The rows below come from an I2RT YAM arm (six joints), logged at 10 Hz.
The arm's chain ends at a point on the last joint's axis. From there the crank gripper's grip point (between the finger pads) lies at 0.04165 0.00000 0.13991 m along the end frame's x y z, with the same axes.
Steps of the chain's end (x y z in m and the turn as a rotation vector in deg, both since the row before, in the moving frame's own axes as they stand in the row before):
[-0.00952, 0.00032, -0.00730, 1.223, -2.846, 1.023]
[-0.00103, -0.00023, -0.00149, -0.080, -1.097, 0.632]
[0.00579, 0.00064, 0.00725, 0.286, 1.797, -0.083]
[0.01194, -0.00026, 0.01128, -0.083, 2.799, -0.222]
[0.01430, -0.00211, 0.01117, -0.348, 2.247, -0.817]
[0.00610, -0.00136, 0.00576, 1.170, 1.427, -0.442]
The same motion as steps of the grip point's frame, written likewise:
[-0.01650, -0.00201, -0.00543, 1.223, -2.846, 1.023]
[-0.00372, 0.00041, -0.00072, -0.080, -1.097, 0.632]
[0.01016, -0.00012, 0.00587, 0.286, 1.797, -0.083]
[0.01872, -0.00023, 0.00908, -0.083, 2.799, -0.222]
[0.01976, -0.00190, 0.00943, -0.348, 2.247, -0.817]
[0.00956, -0.00454, 0.00465, 1.170, 1.427, -0.442]

